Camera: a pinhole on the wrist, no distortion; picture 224 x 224 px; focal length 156.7 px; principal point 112.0 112.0 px. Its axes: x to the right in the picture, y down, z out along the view. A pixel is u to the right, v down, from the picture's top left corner.
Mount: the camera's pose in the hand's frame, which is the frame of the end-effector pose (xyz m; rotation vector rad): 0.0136 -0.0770 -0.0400 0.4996 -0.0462 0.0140
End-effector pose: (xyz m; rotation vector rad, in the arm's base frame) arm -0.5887 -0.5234 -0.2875 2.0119 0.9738 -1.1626
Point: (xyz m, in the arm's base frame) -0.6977 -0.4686 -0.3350
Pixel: 132 88
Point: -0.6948 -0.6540 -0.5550
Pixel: 216 213
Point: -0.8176 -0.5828 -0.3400
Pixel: 76 129
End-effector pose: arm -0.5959 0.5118 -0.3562 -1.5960 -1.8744 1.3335
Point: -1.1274 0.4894 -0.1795
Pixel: 142 62
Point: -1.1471 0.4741 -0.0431
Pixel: 125 25
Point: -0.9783 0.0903 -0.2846
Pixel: 28 137
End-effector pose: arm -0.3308 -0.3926 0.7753 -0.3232 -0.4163 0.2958
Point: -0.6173 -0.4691 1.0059
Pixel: 17 189
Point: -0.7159 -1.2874 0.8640
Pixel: outside the picture
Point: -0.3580 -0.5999 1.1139
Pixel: 121 86
